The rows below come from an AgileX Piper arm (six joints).
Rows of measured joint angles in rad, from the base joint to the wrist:
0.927 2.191 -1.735 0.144 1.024 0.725
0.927 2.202 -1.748 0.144 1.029 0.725
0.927 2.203 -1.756 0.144 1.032 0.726
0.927 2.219 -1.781 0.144 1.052 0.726
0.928 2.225 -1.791 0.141 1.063 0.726
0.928 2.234 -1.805 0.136 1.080 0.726
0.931 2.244 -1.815 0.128 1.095 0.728
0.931 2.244 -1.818 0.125 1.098 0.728
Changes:
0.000 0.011 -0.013 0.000 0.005 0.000
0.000 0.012 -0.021 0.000 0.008 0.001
0.000 0.028 -0.046 0.000 0.028 0.001
0.001 0.034 -0.056 -0.003 0.039 0.001
0.001 0.043 -0.070 -0.008 0.056 0.001
0.004 0.053 -0.080 -0.016 0.071 0.003
0.004 0.053 -0.083 -0.019 0.074 0.003

